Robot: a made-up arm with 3 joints. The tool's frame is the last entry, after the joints. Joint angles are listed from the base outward. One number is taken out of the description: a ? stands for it. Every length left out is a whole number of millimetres.
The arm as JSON. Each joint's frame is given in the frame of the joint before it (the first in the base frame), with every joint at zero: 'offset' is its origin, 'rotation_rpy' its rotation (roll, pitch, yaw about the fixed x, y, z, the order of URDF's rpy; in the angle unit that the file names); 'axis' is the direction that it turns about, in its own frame. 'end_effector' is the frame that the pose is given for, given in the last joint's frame.
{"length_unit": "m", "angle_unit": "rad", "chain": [
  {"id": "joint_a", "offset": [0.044, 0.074, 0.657], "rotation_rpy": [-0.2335, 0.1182, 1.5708], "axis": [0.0, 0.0, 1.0]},
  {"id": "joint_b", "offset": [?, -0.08, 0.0], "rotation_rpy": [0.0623, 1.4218, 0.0], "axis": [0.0, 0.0, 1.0]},
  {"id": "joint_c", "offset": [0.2, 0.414, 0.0], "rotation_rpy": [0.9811, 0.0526, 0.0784], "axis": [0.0, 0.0, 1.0]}
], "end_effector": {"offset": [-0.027, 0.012, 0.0], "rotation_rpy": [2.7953, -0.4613, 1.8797]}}
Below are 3 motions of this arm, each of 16 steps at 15 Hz.
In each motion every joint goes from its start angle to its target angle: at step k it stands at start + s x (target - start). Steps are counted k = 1, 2, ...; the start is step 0. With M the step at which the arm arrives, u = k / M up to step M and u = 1 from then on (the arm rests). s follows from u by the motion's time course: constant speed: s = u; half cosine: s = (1 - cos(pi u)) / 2; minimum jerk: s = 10 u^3 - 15 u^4 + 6 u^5.
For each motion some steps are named. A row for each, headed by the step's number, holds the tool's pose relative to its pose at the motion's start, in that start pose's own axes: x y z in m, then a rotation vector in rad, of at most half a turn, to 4 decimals.
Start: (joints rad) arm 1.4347 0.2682 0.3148
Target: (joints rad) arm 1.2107 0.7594 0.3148
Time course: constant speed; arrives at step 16
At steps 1, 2, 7, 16:
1: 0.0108 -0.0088 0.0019 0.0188 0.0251 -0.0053
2: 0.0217 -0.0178 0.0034 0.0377 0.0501 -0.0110
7: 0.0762 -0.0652 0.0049 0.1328 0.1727 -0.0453
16: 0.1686 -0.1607 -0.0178 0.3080 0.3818 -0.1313

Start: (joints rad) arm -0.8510 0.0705 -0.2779
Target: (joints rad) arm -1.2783 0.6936 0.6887
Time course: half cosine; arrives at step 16
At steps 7, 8, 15, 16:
7: 0.0480 -0.0983 -0.0588 0.3646 0.3256 -0.3506
8: 0.0575 -0.1210 -0.0772 0.4426 0.4137 -0.4423
15: 0.0852 -0.2264 -0.1870 0.7682 0.8935 -0.9428
16: 0.0854 -0.2283 -0.1894 0.7735 0.9034 -0.9532

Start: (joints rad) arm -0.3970 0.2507 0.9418
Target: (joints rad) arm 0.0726 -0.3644 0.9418
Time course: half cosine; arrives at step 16
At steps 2, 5, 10, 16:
2: -0.0112 -0.0011 -0.0029 0.0017 -0.0245 0.0119
5: -0.0627 -0.0079 -0.0197 0.0124 -0.1448 0.0648
10: -0.1704 -0.0313 -0.0824 0.0588 -0.4629 0.1614
16: -0.2194 -0.0443 -0.1345 0.1029 -0.6772 0.1929

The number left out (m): 0.237
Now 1 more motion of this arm.
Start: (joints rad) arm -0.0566 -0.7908 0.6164
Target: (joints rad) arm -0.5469 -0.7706 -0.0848
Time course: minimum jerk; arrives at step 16
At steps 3, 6, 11, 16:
3: -0.0003 0.0049 -0.0051 -0.0301 0.0028 0.0418
6: -0.0036 0.0269 -0.0301 -0.1634 0.0189 0.2402
11: -0.0252 0.0737 -0.0971 -0.4346 0.0779 0.7438
16: -0.0368 0.0862 -0.1208 -0.5072 0.1031 0.9174

